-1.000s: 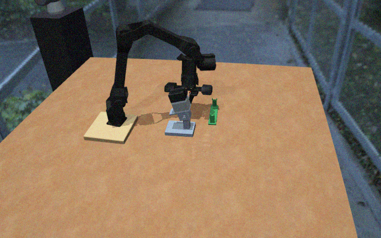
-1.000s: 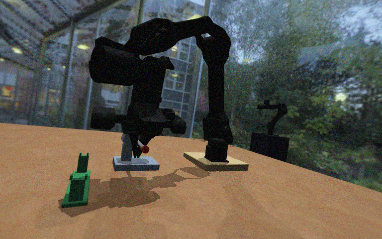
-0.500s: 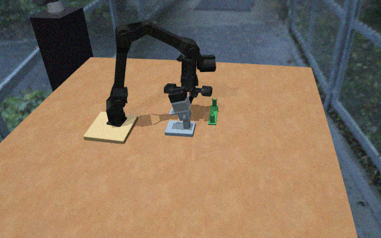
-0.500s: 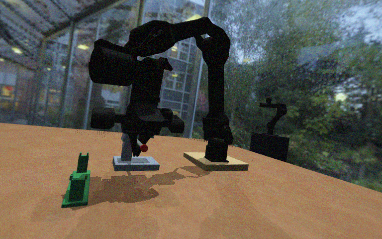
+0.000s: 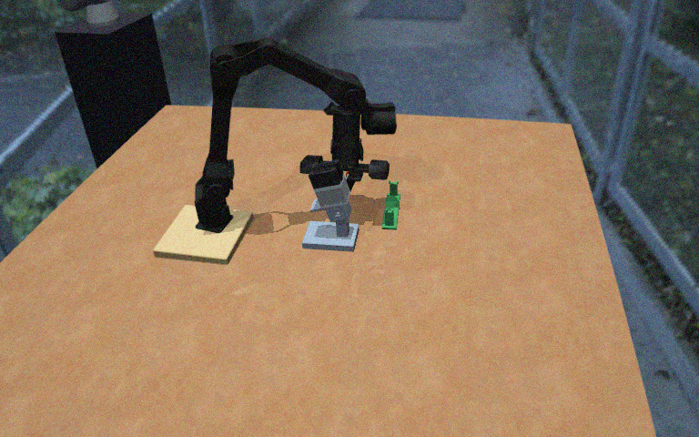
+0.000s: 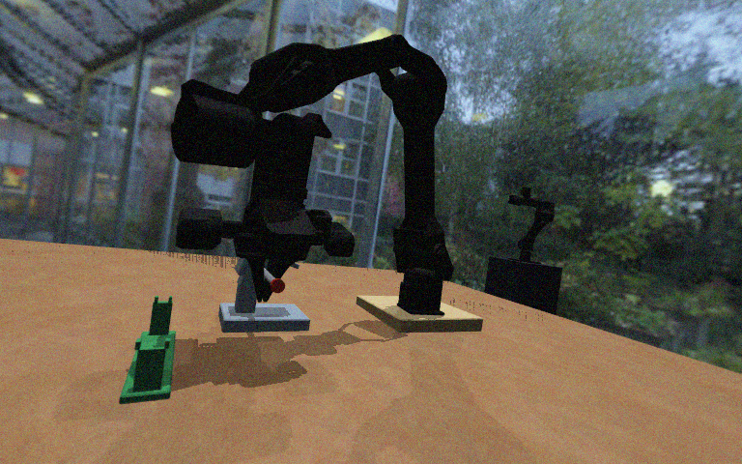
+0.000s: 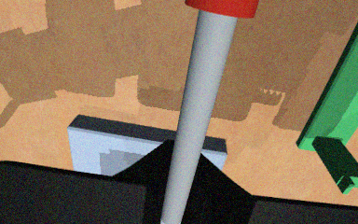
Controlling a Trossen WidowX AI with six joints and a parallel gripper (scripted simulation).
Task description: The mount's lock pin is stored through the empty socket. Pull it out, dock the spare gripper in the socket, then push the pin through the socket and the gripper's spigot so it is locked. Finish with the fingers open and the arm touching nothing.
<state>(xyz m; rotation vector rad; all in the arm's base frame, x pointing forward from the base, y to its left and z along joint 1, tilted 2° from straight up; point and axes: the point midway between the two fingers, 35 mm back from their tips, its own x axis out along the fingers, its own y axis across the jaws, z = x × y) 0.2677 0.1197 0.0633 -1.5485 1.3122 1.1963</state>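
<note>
My gripper tip is now 60 mm to the left of the socket. Also, from my gripper tip: spare gripper (70 mm to the right, 80 mm above); green cradle (90 mm ahead, 70 mm to the left, 20 mm below).
</note>
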